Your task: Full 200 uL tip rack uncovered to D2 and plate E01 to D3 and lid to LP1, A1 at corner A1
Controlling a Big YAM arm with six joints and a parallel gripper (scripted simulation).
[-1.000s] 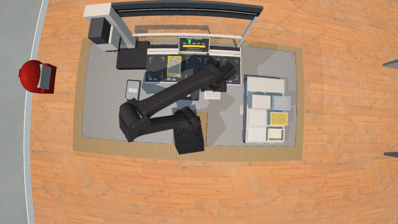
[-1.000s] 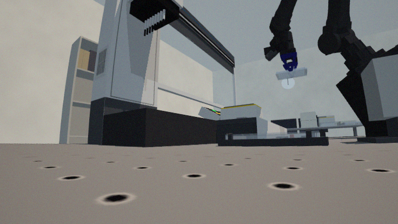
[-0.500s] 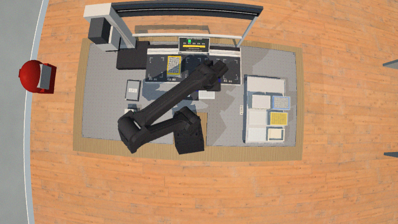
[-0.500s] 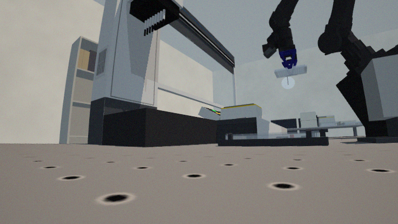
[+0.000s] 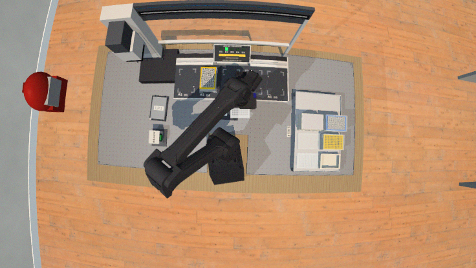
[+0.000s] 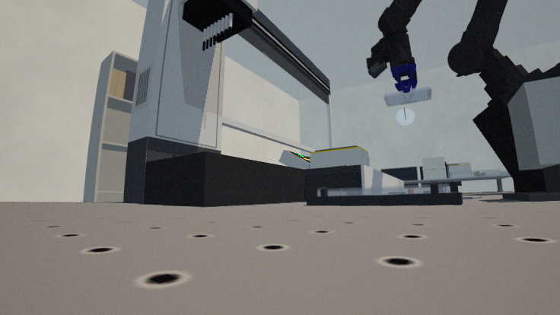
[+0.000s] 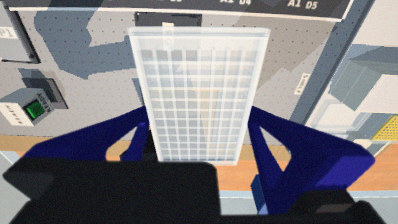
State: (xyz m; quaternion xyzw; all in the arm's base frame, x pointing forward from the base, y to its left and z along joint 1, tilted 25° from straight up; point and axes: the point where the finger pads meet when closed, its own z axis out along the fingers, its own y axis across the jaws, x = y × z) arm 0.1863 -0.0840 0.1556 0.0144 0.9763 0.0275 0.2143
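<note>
My hand is 160 mm short of the yellow tip rack, 150 mm to the right of it and 190 mm above it. Also, from my hand: regrip nest RG (10 mm ahead, 70 mm to the left, 290 mm below); then shelf label (110 mm behind, 290 mm to the right, 300 mm below); then sample plate (10 mm below).
</note>
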